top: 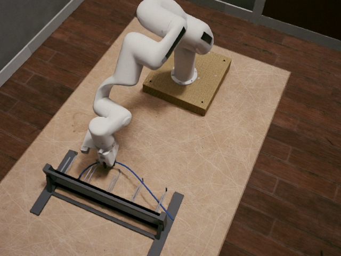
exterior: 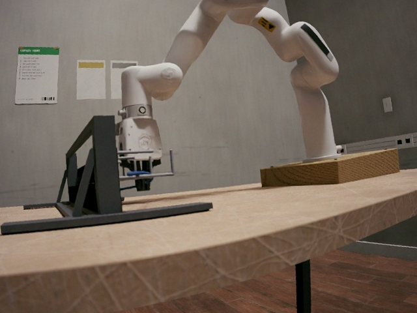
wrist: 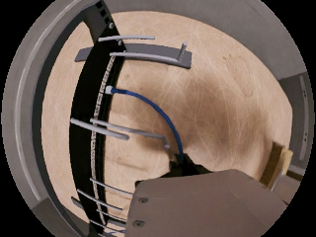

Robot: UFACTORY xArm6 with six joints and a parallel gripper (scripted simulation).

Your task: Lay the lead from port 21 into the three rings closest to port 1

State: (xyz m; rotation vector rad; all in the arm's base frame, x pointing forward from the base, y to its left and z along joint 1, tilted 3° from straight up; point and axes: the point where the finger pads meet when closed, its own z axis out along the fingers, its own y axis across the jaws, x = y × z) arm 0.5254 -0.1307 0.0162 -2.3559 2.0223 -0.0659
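Now: the dark grey rack 150 mm ahead of my hand, 50 mm to the left of it and 20 mm above it.
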